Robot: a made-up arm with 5 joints.
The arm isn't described. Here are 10 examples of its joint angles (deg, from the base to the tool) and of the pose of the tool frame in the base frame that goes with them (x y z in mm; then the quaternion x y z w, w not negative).
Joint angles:
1: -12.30 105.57 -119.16 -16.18 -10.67
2: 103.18 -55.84 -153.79 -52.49 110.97
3: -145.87 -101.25 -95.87 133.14 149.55
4: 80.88 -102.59 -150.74 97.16 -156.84
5: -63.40 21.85 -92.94 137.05 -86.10
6: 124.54 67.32 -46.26 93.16 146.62
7: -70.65 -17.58 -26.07 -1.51 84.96
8: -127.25 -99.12 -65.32 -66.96 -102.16
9: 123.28 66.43 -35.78 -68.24 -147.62
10: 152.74 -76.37 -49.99 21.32 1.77
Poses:
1: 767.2 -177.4 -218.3 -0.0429 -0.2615 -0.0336 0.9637
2: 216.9 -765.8 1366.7 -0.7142 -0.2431 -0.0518 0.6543
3: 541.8 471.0 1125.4 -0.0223 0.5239 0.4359 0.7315
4: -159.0 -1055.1 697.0 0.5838 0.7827 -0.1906 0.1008
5: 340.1 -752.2 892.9 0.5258 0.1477 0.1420 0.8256
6: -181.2 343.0 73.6 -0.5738 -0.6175 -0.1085 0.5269
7: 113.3 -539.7 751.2 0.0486 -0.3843 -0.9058 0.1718
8: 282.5 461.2 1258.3 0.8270 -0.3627 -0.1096 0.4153
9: -208.7 363.6 57.7 0.0571 0.3083 -0.6802 0.6626
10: -21.7 48.8 1359.6 0.7834 -0.1578 0.5791 0.1614
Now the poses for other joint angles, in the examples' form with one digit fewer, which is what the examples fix.
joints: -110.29 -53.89 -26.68 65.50 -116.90
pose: -166 -285 956 -0.118 0.041 0.036 0.992
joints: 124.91 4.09 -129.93 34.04 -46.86
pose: -368 540 1582 0.471 -0.546 0.690 0.059
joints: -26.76 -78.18 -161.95 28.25 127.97
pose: -1027 461 1009 -0.758 0.593 -0.264 0.062
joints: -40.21 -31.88 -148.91 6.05 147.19
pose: -311 189 1726 -0.815 0.577 0.051 0.012
